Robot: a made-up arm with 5 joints. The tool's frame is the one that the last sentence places.
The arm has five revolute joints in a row. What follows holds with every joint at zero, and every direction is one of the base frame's.
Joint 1 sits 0.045 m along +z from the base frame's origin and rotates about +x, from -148.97 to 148.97 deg.
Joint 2 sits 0.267 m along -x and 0.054 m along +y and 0.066 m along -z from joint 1 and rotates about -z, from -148.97 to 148.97 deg.
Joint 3 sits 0.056 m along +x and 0.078 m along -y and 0.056 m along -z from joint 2 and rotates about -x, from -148.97 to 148.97 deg.
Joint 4 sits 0.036 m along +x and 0.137 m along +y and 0.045 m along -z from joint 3 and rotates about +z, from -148.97 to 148.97 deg.
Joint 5 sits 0.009 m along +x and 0.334 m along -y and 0.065 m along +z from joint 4 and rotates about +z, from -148.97 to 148.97 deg.
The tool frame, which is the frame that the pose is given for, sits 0.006 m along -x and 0.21 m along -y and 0.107 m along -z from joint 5; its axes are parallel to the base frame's.
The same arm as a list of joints. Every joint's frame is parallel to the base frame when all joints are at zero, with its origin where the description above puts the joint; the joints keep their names.
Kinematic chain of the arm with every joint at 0, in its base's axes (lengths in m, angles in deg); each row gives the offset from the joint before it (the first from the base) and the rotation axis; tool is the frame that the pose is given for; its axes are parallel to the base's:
joint 1: xyz 0 0 0.045 axis +x
joint 2: xyz -0.267 0.054 -0.066 axis -z
joint 3: xyz 0.056 -0.078 -0.056 axis -x
joint 4: xyz 0.036 0.137 -0.045 axis +z
joint 5: xyz 0.009 -0.334 0.065 axis +z
tool: xyz -0.006 -0.21 -0.107
Joint limits (deg, base to tool): -148.97..148.97 -148.97..148.97 -148.97..148.97 -148.97..148.97 -148.97..148.97

